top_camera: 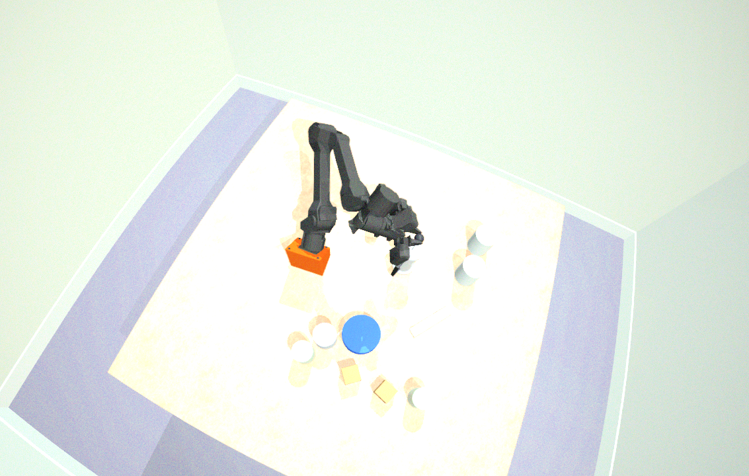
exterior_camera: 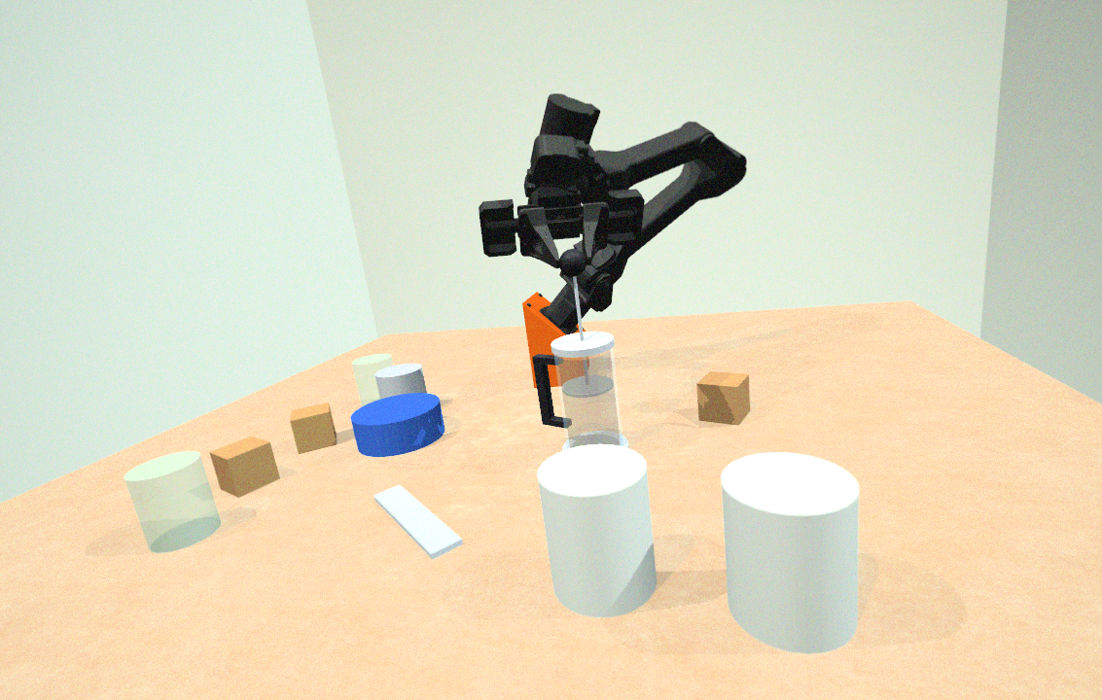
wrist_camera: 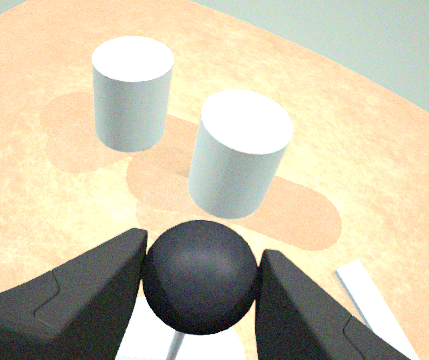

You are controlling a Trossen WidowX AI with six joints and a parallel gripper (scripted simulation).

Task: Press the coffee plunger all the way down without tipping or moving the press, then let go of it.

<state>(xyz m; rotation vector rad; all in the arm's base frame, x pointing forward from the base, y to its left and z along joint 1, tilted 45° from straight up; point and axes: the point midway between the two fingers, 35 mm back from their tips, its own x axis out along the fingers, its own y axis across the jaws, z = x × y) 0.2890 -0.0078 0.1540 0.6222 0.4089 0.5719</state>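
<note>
Now: the glass coffee press 20 mm behind my gripper tip, 20 mm to the right of it and 110 mm below it. Round my gripper tip: blue disc: 60 mm behind, 290 mm to the right, 200 mm below.
</note>
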